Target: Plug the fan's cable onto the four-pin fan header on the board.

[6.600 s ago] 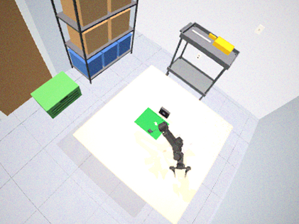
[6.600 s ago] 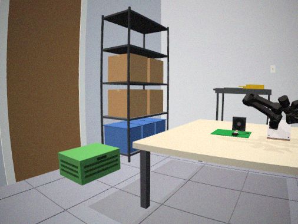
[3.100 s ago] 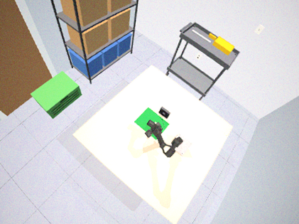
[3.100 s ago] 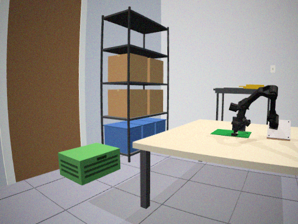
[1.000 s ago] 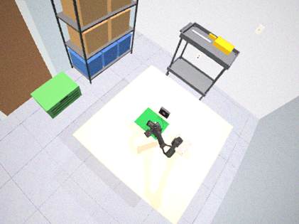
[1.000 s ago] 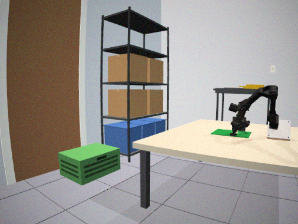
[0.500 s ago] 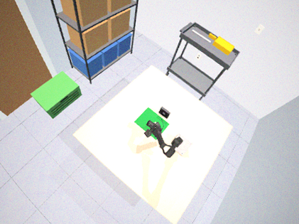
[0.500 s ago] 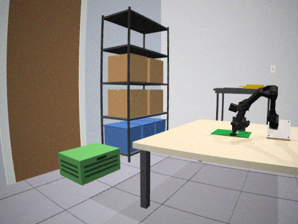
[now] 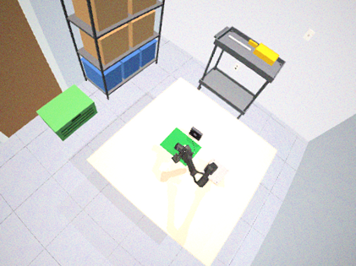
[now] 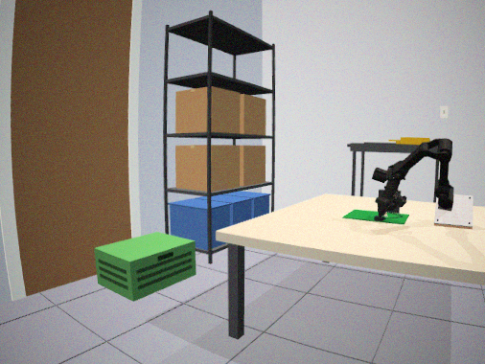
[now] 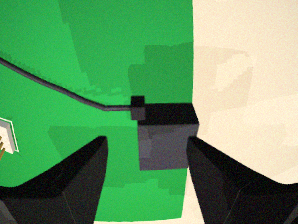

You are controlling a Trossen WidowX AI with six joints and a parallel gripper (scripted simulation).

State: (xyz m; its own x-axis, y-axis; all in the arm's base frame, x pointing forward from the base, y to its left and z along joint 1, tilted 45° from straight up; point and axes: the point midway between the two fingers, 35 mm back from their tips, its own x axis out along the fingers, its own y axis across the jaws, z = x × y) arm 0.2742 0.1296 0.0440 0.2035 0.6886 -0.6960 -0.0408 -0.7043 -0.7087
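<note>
Right now the dark grey fan plug is 1 cm ahead of my gripper tip, 1 cm to the left of it and 1 cm below it. From my gripper tip the other things lie so: black fan 3 cm ahead, 25 cm to the right, 4 cm above; green board 4 cm ahead, 9 cm to the right, 4 cm below.
</note>
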